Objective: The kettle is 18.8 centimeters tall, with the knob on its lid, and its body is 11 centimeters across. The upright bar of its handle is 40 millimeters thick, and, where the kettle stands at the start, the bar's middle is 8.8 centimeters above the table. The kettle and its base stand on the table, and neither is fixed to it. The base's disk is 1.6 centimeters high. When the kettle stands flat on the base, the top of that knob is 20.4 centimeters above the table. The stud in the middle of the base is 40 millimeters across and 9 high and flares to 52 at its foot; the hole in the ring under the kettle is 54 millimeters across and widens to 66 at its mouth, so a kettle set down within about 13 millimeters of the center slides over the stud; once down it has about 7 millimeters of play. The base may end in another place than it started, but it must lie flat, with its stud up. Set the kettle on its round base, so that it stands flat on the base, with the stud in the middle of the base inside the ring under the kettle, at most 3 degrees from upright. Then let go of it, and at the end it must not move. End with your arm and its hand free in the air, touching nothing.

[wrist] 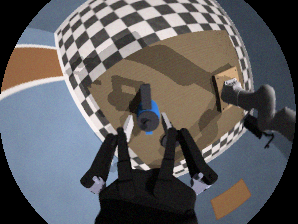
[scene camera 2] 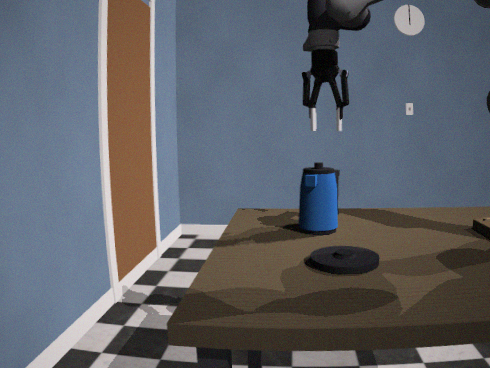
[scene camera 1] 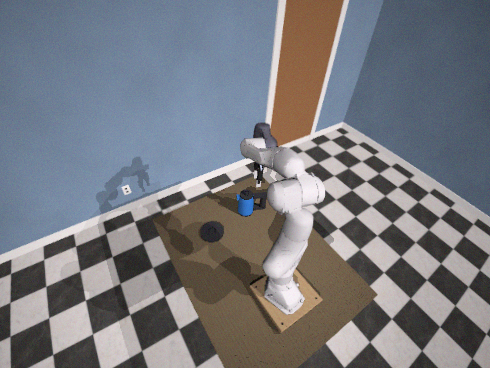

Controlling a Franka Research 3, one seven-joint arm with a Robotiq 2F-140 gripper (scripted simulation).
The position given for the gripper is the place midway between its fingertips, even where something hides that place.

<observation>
In view: the gripper (scene camera 2: 326,130), a blue kettle (scene camera 2: 318,211) and a round black base (scene camera 2: 348,259).
The blue kettle also shows in the wrist view (wrist: 147,116). The gripper also shows in the wrist view (wrist: 147,119).
</observation>
